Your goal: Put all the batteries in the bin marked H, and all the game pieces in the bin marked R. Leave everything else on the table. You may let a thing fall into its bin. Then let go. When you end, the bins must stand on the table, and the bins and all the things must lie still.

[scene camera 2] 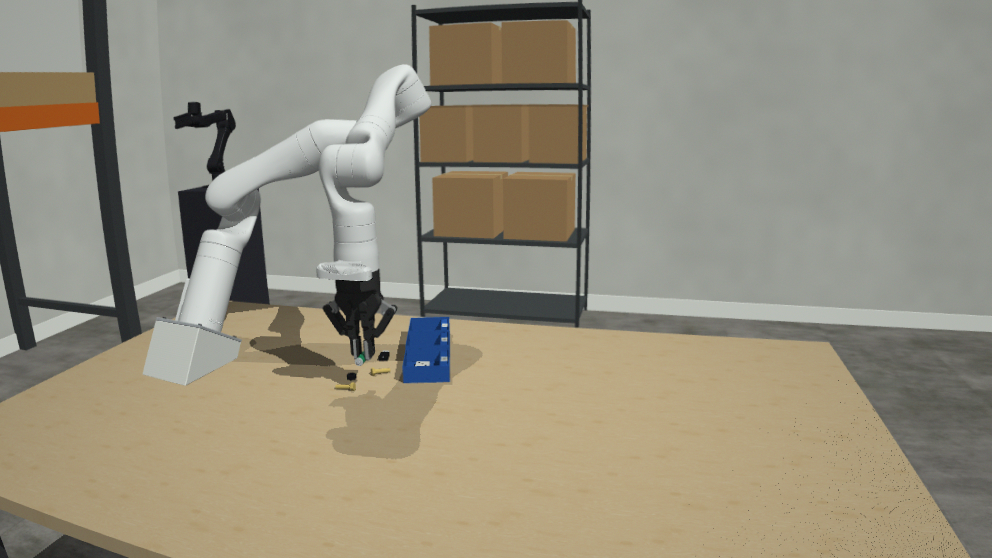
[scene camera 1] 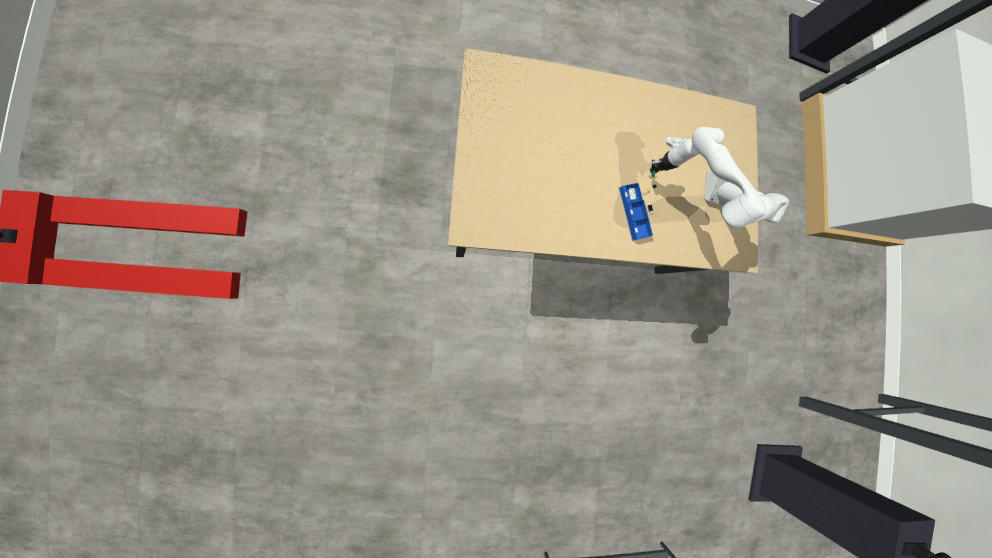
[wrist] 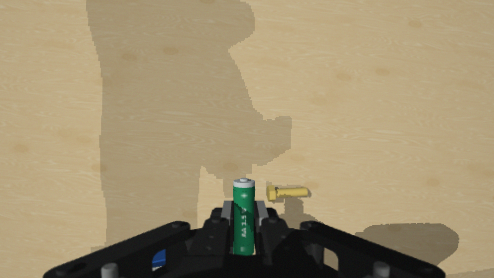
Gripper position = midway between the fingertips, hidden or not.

Note:
In view: my gripper (scene camera 2: 363, 358) and a green battery (wrist: 243, 189).
My gripper is seen too in the wrist view (wrist: 243, 214).

